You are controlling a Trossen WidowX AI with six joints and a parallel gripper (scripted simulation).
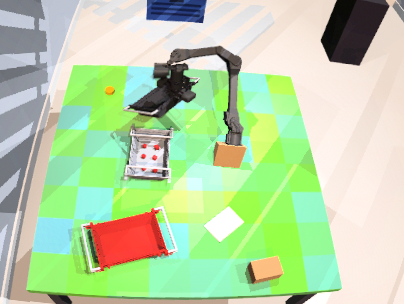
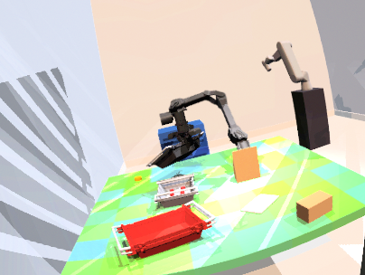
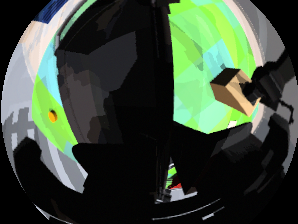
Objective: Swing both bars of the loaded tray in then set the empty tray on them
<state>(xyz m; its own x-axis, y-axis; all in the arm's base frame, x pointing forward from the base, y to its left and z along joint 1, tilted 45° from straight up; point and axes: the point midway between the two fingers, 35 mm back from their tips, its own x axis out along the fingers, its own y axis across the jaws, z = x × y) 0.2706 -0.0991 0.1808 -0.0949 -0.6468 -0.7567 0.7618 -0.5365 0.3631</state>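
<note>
The dark tray is 60 mm ahead of my gripper tip and 50 mm to the right of it. From my gripper tip the other things lie so: white sheet: 520 mm to the left, 220 mm behind, 170 mm below; tan box: 750 mm to the left, 370 mm behind, 150 mm below; small orange disc: 340 mm ahead, 240 mm to the right, 170 mm below.
</note>
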